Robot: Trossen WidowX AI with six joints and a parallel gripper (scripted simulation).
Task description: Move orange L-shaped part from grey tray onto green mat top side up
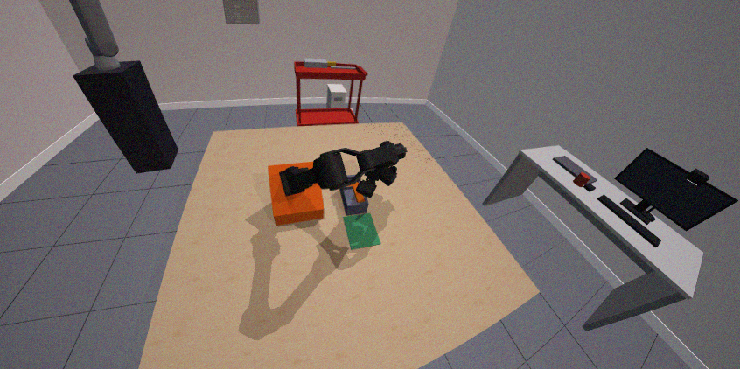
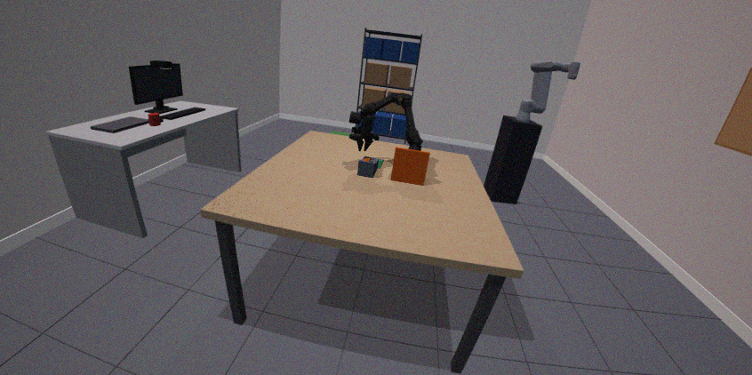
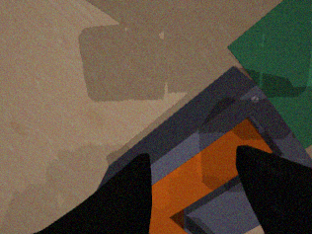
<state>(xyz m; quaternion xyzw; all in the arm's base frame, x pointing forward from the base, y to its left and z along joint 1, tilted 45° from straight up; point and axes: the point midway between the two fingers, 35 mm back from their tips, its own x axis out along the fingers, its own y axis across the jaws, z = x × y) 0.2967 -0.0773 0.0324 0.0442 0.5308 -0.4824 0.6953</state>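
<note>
My gripper tip is now 4 cm past the orange L-shaped part, 5 cm to the right of it and 6 cm above it. From my gripper tip the other things lie so: green mat (7 cm behind, 11 cm to the right, 12 cm below).
</note>
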